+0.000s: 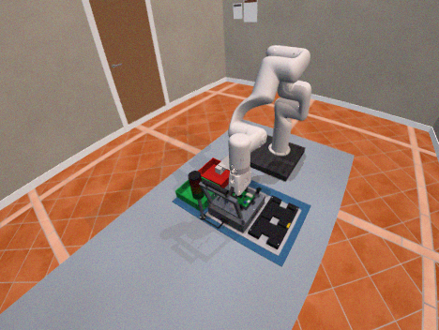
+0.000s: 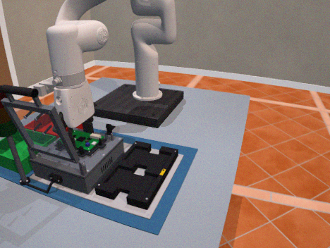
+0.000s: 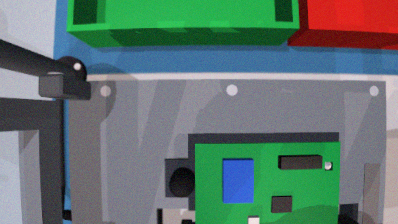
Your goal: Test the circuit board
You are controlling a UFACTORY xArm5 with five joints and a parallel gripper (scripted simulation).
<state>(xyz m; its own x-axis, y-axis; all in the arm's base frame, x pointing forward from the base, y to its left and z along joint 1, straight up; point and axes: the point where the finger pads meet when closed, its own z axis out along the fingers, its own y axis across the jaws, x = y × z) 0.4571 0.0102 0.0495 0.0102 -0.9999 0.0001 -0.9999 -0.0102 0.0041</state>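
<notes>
The green circuit board lies right at my hand. Round my hand: green bin (20 cm to the right, 7 cm below, 5 cm ahead); black catch (6 cm to the left, 6 cm behind, 1 cm above); clear lid (12 cm ahead, 10 cm above).
</notes>
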